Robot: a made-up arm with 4 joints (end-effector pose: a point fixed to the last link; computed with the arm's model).
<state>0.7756 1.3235 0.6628 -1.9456</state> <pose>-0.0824 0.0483 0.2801 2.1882 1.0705 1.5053</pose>
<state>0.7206 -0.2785 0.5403 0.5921</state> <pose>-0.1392 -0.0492 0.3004 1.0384 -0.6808 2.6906</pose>
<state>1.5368 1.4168 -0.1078 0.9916</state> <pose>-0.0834 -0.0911 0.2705 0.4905 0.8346 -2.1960</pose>
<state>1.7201 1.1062 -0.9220 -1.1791</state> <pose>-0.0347 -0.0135 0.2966 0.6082 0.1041 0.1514</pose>
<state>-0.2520 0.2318 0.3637 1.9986</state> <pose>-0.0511 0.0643 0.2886 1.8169 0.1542 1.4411</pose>
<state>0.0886 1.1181 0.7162 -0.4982</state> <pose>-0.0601 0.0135 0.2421 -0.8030 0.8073 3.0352</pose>
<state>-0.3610 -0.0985 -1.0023 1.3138</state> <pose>-0.1008 0.0113 0.2984 1.9919 -0.0877 2.6999</pose>
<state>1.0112 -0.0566 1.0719 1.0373</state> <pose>-0.1334 -0.0395 0.3087 1.2495 -0.6676 2.3781</pose>
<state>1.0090 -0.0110 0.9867 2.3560</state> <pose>-0.1179 0.0101 0.2883 2.3324 0.1371 2.0947</pose>
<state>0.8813 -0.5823 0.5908 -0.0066</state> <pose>-0.1441 -0.0845 0.2954 0.5724 -0.8578 3.0339</pose>
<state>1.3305 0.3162 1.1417 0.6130</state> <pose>-0.1311 -0.0868 0.2950 0.2152 -0.6873 -2.8639</pose>
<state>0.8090 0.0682 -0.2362 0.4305</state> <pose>-0.1046 -0.0881 0.2880 0.8644 -0.3671 -2.5514</pose>
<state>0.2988 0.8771 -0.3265 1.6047</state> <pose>-0.1127 0.0010 0.2697 1.2365 0.7097 2.6249</pose>
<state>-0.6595 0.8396 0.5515 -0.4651</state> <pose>-0.0365 0.0136 0.2361 -0.5172 0.5679 2.4135</pose>
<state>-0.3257 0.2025 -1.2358 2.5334</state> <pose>-0.0918 0.0085 0.2393 -3.0167 0.9284 -2.8623</pose>
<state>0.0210 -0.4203 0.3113 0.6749</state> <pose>-0.1191 0.0125 0.3067 1.3395 -0.6887 1.9927</pose>
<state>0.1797 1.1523 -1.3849 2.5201</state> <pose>-0.0477 -0.0167 0.2516 -1.3599 0.9235 -0.5866</pose>
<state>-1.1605 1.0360 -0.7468 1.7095</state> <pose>-0.0111 0.0223 0.2610 1.5263 1.1785 1.4417</pose>
